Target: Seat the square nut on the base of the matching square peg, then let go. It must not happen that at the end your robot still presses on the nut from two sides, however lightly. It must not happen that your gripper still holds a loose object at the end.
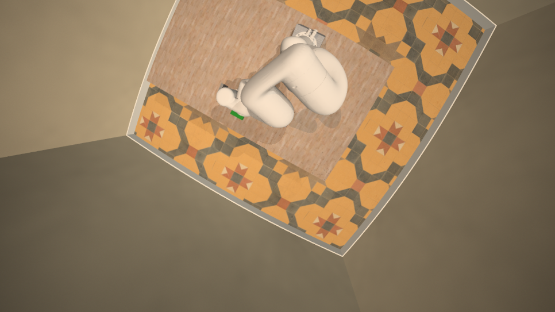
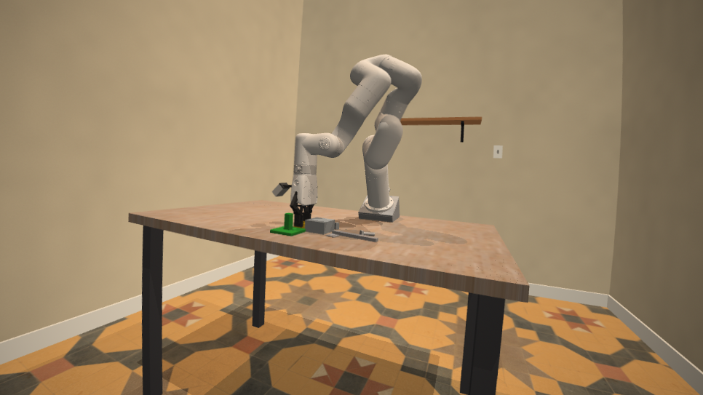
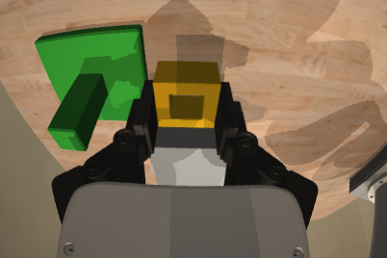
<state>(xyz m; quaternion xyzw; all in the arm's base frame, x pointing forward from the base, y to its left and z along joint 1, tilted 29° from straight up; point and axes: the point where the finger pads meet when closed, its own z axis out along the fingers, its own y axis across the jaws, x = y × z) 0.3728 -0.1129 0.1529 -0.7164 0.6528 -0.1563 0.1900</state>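
Right now my hand is 20 mm past the grey block, 60 mm to the right of it and 10 mm above it. Also, from my hand: bolt 60 mm behind, 210 mm to the left, 20 mm below; then thin grey bar 20 mm behind, 190 mm to the left, 30 mm below.
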